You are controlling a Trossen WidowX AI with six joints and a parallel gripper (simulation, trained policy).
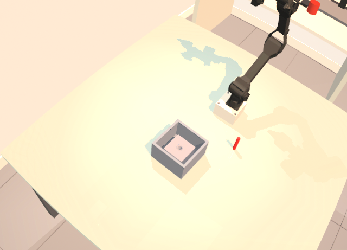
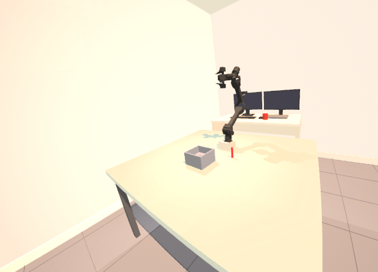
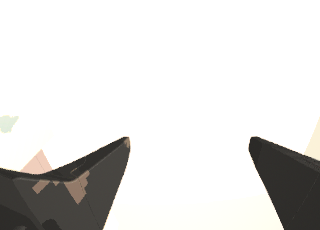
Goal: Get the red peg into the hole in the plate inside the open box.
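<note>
The red peg lies 30 cm ahead of my gripper tip, 25 cm to the left of it and 58 cm below it. Round my gripper tip: grey box (47 cm ahead, 7 cm to the left, 59 cm below); then pale plate (47 cm ahead, 7 cm to the left, 57 cm below).
</note>
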